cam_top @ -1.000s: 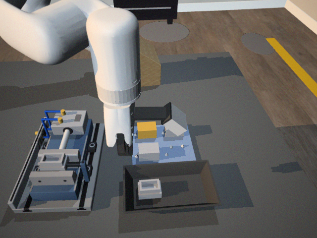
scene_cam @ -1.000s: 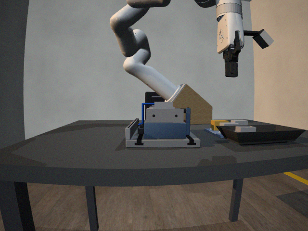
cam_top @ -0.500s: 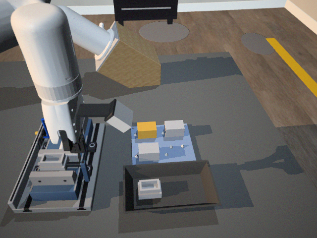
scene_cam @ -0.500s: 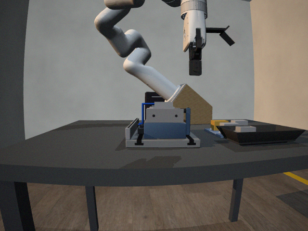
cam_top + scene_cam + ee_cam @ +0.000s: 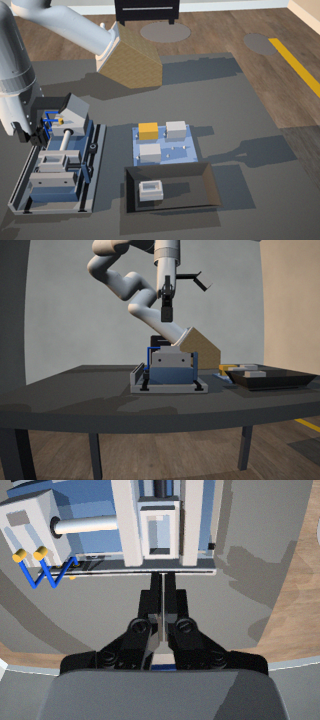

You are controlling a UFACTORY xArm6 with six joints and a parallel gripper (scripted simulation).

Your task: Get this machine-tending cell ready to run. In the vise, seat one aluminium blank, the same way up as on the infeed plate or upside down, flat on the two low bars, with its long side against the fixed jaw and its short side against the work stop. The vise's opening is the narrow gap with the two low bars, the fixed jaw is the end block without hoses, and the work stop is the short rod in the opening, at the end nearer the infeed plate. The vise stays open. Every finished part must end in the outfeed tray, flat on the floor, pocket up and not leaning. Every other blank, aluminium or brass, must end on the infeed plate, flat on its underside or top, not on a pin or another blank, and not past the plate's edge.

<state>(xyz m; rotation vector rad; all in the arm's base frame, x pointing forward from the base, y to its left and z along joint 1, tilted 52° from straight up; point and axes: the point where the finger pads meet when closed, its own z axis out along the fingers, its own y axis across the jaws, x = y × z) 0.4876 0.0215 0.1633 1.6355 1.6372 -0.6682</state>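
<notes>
Right now the fixed jaw is 120 mm below my hand, 30 mm ahead of it and 10 mm to the left of it. Round my hand: cylinder block 170 mm behind, 120 mm below, 20 mm to the left; work stop rod 110 mm below, 60 mm to the left; cylinder rod 120 mm below, 90 mm behind, 20 mm to the left.
</notes>
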